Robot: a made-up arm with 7 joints.
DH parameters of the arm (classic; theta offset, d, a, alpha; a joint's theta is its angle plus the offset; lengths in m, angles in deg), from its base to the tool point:
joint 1: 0 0.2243 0 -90
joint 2: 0 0 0 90
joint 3: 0 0.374 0.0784 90
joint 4: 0 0 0.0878 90
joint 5: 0 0.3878 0 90
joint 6: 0 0 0.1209 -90
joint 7: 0 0.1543 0 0
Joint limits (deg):
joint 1: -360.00..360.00
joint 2: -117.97..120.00
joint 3: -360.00..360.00
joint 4: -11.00..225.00
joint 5: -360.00..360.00
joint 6: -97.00..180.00
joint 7: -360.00..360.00
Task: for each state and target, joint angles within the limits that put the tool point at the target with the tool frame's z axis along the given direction. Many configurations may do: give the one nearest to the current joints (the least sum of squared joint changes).
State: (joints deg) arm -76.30 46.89 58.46 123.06 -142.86 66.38 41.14
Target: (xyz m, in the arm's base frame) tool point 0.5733 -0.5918 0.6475 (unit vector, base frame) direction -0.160 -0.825 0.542
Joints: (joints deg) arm -70.65 38.83 54.11 117.33 -153.80 77.61 41.14
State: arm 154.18 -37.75 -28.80 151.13 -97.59 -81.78 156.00
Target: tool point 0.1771 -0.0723 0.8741 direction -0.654 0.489 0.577
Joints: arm 123.54 -47.38 -41.42 123.77 -117.81 -70.07 156.00
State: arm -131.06 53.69 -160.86 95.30 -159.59 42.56 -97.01
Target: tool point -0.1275 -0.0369 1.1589 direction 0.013 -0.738 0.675
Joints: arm -131.43 33.18 -163.37 125.62 -151.49 71.38 -97.01
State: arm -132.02 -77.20 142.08 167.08 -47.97 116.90 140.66
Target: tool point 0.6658 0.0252 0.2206 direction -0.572 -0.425 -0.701
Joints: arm -168.91 -93.84 176.22 211.38 -37.13 154.74 140.66
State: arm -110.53 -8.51 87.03 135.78 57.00 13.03 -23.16
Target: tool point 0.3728 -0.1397 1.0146 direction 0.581 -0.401 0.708
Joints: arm -106.10 -5.95 94.30 121.14 54.22 -25.23 -23.16
